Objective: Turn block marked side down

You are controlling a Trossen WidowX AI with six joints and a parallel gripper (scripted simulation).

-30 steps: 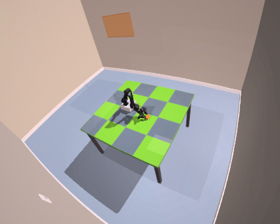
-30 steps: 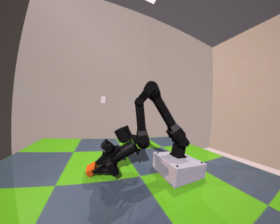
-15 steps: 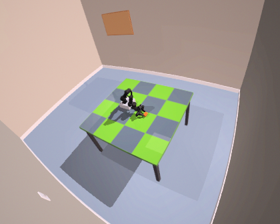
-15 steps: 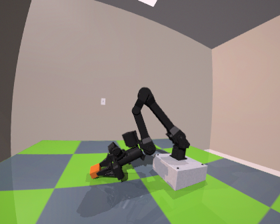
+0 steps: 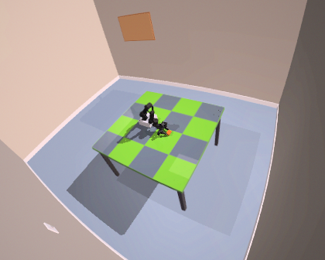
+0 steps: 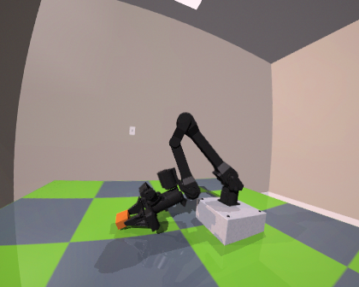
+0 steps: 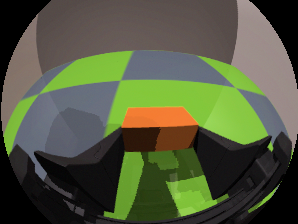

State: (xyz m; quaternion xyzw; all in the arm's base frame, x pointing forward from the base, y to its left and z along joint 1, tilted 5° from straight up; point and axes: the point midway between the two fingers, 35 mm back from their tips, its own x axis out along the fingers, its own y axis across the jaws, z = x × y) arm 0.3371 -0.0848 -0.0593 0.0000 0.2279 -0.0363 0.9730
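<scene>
The block lies 10 mm below my gripper tip.
</scene>
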